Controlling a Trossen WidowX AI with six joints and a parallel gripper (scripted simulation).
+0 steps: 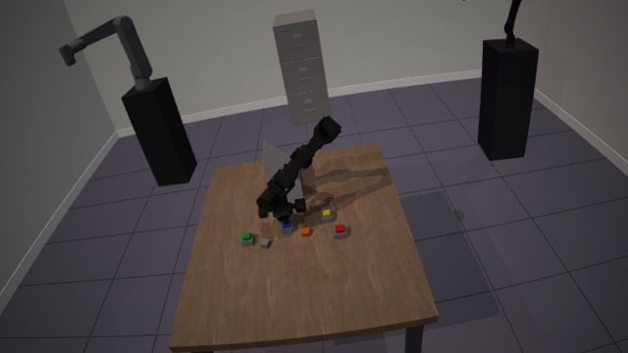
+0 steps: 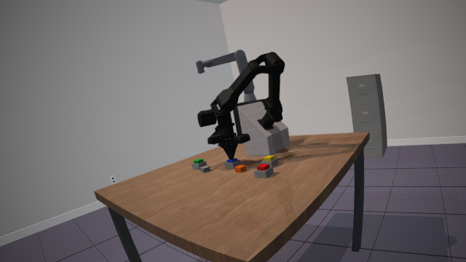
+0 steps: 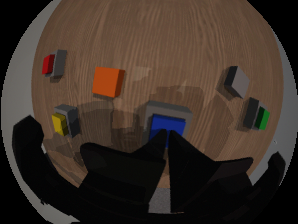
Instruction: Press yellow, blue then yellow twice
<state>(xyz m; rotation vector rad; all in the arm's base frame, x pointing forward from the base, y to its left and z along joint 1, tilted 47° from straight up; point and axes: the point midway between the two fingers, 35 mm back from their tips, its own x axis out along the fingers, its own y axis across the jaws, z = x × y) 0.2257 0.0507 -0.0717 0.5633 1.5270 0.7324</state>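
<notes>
My gripper tip is 10 mm above the blue button. Also, from my gripper tip: small orange block (80 mm to the left, 40 mm ahead, 20 mm below); then green button (160 mm to the right, 50 mm ahead); then small grey block (80 mm to the right, 80 mm ahead, 20 mm below).
</notes>
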